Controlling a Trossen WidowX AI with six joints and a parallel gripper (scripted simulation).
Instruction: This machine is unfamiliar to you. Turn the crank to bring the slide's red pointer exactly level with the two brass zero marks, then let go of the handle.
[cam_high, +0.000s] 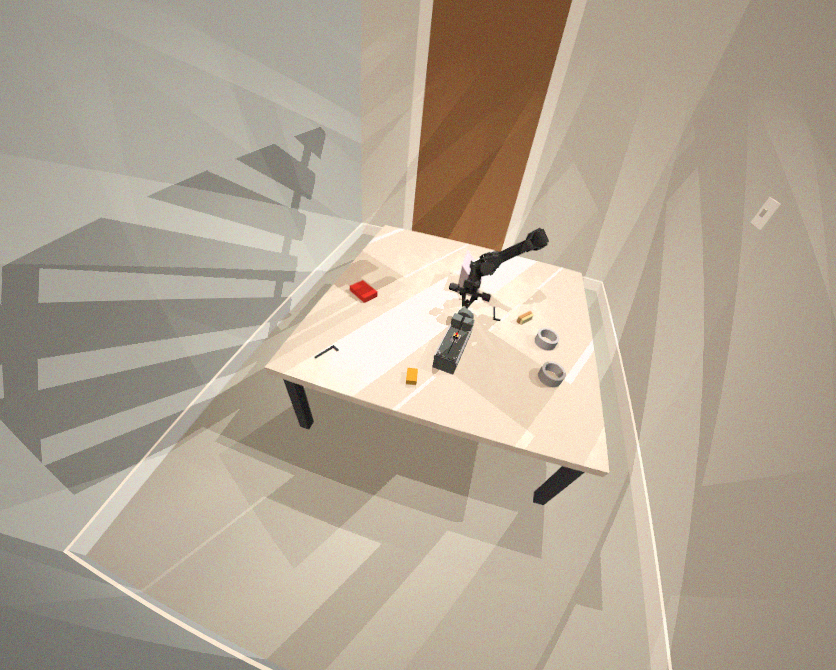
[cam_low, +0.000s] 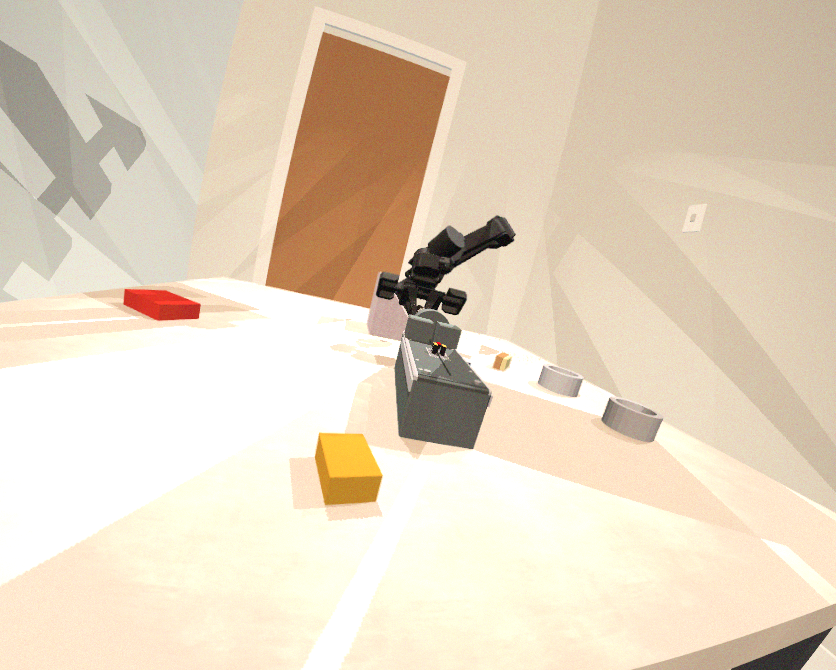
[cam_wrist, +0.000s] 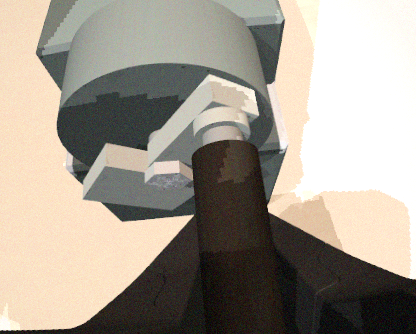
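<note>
The dark brown crank handle is 2 cm behind my gripper tip and 3 cm above it. Also, from my gripper tip: red pointer (16 cm ahead); then yellow block (37 cm ahead, 13 cm to the right, 7 cm below); then tan block (14 cm behind, 30 cm to the left, 7 cm below).
</note>
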